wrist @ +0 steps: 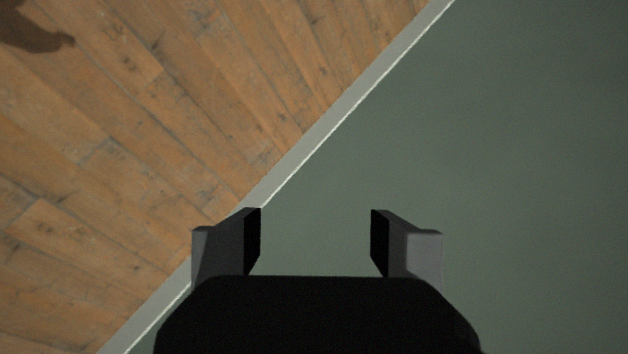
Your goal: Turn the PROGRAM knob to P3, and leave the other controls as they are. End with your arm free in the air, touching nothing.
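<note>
My gripper point(315, 232) is at the lower middle of the wrist view. Its two dark fingers stand wide apart, open, and between them shows the green wall behind. The fingers touch nothing that I can see. The PROGRAM knob and the other controls do not show in this view, so the knob's setting cannot be told.
A wooden plank floor point(165, 125) fills the upper left. A light grey skirting board point(320, 128) with a white edge runs diagonally between it and a plain green wall point(475, 125) at the right. A dark shadow lies on the floor in the top left corner.
</note>
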